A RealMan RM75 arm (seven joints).
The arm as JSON. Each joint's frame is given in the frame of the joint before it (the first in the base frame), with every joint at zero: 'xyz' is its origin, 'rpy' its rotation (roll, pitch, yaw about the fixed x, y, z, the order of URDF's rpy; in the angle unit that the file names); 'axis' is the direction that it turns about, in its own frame. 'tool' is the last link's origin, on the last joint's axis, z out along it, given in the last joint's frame.
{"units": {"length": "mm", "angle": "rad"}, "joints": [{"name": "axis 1", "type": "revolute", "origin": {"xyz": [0.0, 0.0, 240.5], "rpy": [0.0, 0.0, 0.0]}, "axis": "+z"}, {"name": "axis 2", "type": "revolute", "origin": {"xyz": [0.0, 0.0, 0.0], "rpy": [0.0, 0.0, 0.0]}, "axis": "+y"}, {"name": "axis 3", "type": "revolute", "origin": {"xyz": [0.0, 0.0, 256.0], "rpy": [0.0, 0.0, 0.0]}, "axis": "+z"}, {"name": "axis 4", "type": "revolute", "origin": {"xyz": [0.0, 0.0, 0.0], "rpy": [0.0, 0.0, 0.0]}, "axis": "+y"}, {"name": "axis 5", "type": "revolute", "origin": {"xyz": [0.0, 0.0, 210.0], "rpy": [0.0, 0.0, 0.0]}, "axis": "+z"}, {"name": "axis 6", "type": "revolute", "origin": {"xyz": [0.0, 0.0, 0.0], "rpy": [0.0, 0.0, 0.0]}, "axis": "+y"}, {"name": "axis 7", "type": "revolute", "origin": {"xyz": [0.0, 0.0, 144.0], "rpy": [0.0, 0.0, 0.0]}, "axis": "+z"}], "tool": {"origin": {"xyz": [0.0, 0.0, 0.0], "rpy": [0.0, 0.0, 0.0]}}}
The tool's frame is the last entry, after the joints.
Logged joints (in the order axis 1, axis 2, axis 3, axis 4, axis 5, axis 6, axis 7), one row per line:
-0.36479 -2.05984 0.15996 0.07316 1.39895 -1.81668 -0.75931
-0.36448 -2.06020 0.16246 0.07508 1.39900 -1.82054 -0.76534
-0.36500 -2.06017 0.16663 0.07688 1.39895 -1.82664 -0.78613
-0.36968 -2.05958 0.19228 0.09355 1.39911 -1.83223 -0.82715
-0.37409 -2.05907 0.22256 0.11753 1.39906 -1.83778 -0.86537
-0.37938 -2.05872 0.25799 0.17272 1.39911 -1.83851 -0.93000
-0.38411 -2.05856 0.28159 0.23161 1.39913 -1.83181 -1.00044
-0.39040 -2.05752 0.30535 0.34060 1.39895 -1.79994 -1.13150
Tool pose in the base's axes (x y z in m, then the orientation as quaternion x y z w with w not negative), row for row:
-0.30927 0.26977 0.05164 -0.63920 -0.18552 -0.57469 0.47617
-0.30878 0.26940 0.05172 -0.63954 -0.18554 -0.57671 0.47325
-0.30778 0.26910 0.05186 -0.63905 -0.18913 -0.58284 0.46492
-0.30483 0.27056 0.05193 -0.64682 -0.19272 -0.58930 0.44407
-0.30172 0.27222 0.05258 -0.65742 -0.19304 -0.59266 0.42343
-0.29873 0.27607 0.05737 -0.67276 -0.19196 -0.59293 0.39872
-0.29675 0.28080 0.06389 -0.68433 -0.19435 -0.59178 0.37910
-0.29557 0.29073 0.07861 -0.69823 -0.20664 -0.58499 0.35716
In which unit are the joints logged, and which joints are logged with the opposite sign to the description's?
The joints are logged in radians. Opposite sign: axis 6.
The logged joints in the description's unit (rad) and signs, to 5 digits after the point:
-0.36479 -2.05984 0.15996 0.07316 1.39895 1.81668 -0.75931
-0.36448 -2.06020 0.16246 0.07508 1.39900 1.82054 -0.76534
-0.36500 -2.06017 0.16663 0.07688 1.39895 1.82664 -0.78613
-0.36968 -2.05958 0.19228 0.09355 1.39911 1.83223 -0.82715
-0.37409 -2.05907 0.22256 0.11753 1.39906 1.83778 -0.86537
-0.37938 -2.05872 0.25799 0.17272 1.39911 1.83851 -0.93000
-0.38411 -2.05856 0.28159 0.23161 1.39913 1.83181 -1.00044
-0.39040 -2.05752 0.30535 0.34060 1.39895 1.79994 -1.13150

